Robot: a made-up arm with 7 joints. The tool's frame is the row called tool.
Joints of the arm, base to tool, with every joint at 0 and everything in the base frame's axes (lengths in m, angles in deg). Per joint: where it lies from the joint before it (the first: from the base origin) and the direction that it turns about. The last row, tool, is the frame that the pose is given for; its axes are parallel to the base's.
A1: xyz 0 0 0 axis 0 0.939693 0.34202
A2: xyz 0 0 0 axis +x
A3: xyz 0 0 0 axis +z
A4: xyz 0.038 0 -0.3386 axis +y
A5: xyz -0.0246 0 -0.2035 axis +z
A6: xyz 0 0 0 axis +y
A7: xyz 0 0 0 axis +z
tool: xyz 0 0 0
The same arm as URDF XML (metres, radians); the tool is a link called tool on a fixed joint. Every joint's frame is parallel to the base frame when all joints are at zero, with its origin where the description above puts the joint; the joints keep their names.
<robot name="arm">
  <link name="base"/>
  <link name="link1"/>
  <link name="link2"/>
  <link name="link3"/>
  <link name="link4"/>
  <link name="link5"/>
  <link name="link6"/>
  <link name="link7"/>
  <link name="tool"/>
  <joint name="A1" type="continuous">
    <parent link="base"/>
    <child link="link1"/>
    <origin xyz="0 0 0"/>
    <axis xyz="0 0.9397 0.342"/>
  </joint>
  <joint name="A2" type="continuous">
    <parent link="link1"/>
    <child link="link2"/>
    <origin xyz="0 0 0"/>
    <axis xyz="1 0 0"/>
  </joint>
  <joint name="A3" type="continuous">
    <parent link="link2"/>
    <child link="link3"/>
    <origin xyz="0 0 0"/>
    <axis xyz="0 0 1"/>
  </joint>
  <joint name="A4" type="continuous">
    <parent link="link3"/>
    <child link="link4"/>
    <origin xyz="0.038 0 -0.3386"/>
    <axis xyz="0 1 0"/>
  </joint>
  <joint name="A5" type="continuous">
    <parent link="link4"/>
    <child link="link5"/>
    <origin xyz="-0.0246 0 -0.2035"/>
    <axis xyz="0 0 1"/>
  </joint>
  <joint name="A6" type="continuous">
    <parent link="link5"/>
    <child link="link6"/>
    <origin xyz="0 0 0"/>
    <axis xyz="0 1 0"/>
  </joint>
  <joint name="A7" type="continuous">
    <parent link="link6"/>
    <child link="link7"/>
    <origin xyz="0 0 0"/>
    <axis xyz="0 0 1"/>
  </joint>
  <joint name="tool_joint" type="fixed">
    <parent link="link7"/>
    <child link="tool"/>
    <origin xyz="0 0 0"/>
  </joint>
</robot>

